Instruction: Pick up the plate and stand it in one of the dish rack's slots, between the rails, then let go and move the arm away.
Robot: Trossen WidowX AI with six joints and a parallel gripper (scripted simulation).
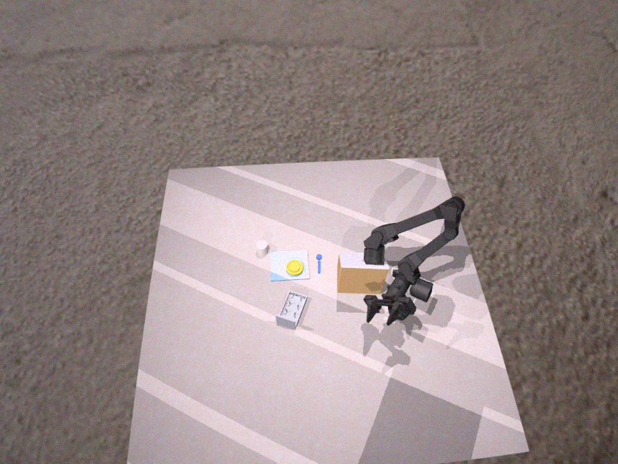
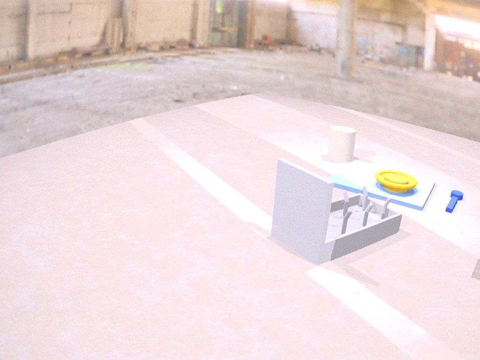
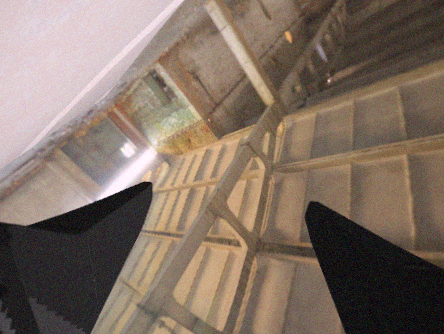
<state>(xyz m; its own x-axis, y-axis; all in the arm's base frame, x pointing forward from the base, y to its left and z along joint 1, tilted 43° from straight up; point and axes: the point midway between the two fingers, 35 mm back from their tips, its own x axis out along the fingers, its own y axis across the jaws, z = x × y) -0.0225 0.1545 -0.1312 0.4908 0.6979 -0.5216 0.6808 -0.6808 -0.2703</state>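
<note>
Right now my gripper tip is 290 mm short of the yellow plate, 270 mm to the left of it and 170 mm above it. Round my gripper tip: dish rack 290 mm ahead, 160 mm below, 100 mm to the right; light blue mat 320 mm ahead, 290 mm to the right, 180 mm below; small blue spoon 310 mm to the right, 200 mm ahead, 180 mm below.
</note>
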